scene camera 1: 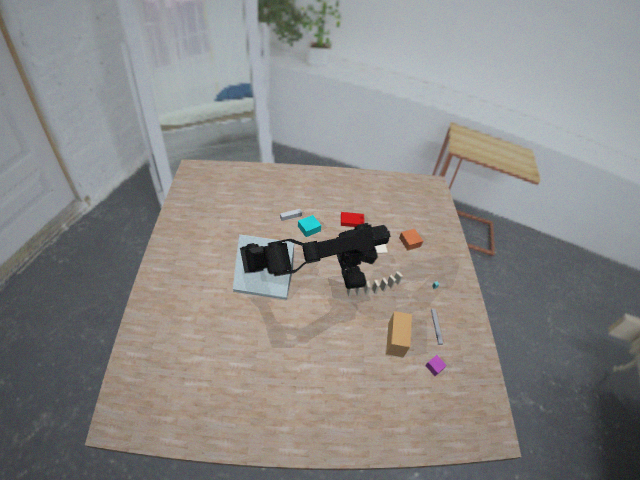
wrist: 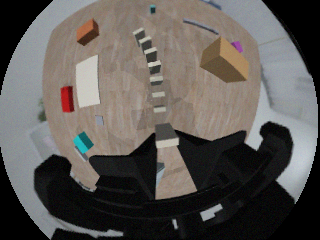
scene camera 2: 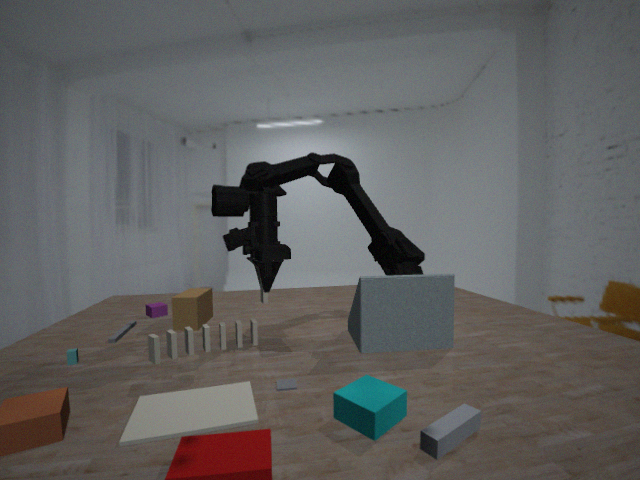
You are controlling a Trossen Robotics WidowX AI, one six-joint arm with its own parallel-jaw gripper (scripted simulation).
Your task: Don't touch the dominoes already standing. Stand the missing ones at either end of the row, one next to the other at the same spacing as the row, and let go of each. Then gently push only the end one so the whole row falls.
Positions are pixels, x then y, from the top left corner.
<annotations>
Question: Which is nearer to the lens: the tan box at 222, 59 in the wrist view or the cream plate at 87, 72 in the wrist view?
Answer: The tan box.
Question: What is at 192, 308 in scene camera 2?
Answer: A tan box.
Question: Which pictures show my gripper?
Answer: Scene camera 1, the wrist view and scene camera 2: all of them.
</annotations>
